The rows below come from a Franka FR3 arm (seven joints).
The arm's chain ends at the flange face. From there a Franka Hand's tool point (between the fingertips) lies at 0.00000 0.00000 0.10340 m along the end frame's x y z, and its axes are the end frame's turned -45 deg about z.
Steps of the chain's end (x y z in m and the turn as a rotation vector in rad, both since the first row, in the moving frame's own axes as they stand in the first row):
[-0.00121 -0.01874 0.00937 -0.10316 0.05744 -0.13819]
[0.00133 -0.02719 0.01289 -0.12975 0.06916 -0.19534]
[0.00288 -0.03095 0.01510 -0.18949 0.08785 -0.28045]
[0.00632 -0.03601 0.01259 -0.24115 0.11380 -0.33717]
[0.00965 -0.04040 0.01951 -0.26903 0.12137 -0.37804]
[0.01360 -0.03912 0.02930 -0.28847 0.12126 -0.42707]
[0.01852 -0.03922 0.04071 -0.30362 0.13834 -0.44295]
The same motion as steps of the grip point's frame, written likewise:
[0.00988 -0.00220 0.00865 -0.11356 -0.03233 -0.13819]
[0.01719 -0.00346 0.01178 -0.14065 -0.04284 -0.19534]
[0.01946 0.00105 0.01287 -0.19611 -0.07187 -0.28045]
[0.02521 0.00571 0.00897 -0.25099 -0.09005 -0.33717]
[0.03030 0.00772 0.01509 -0.27605 -0.10441 -0.37804]
[0.03187 0.01308 0.02435 -0.28972 -0.11824 -0.42707]
[0.03633 0.01865 0.03510 -0.31251 -0.11687 -0.44295]

